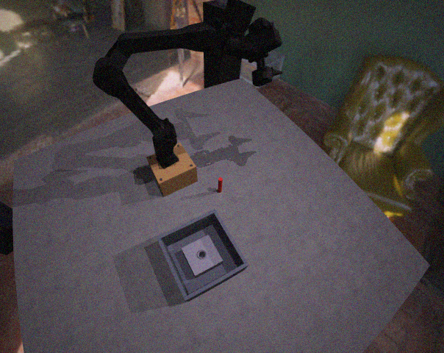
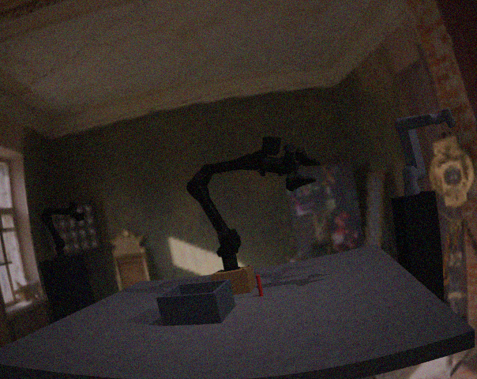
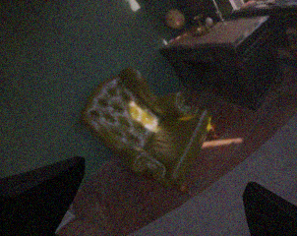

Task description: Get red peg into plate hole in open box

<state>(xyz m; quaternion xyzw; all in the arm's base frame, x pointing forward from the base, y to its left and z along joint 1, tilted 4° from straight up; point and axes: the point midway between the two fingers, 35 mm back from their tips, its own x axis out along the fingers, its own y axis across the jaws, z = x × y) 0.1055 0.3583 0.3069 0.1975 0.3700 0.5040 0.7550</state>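
Now: the red peg 80 mm ahead of my gripper tip, 280 mm to the right of it and 350 mm below it. Also, from my gripper tip: box: 250 mm ahead, 470 mm to the right, 370 mm below; then plate: 250 mm ahead, 470 mm to the right, 350 mm below.
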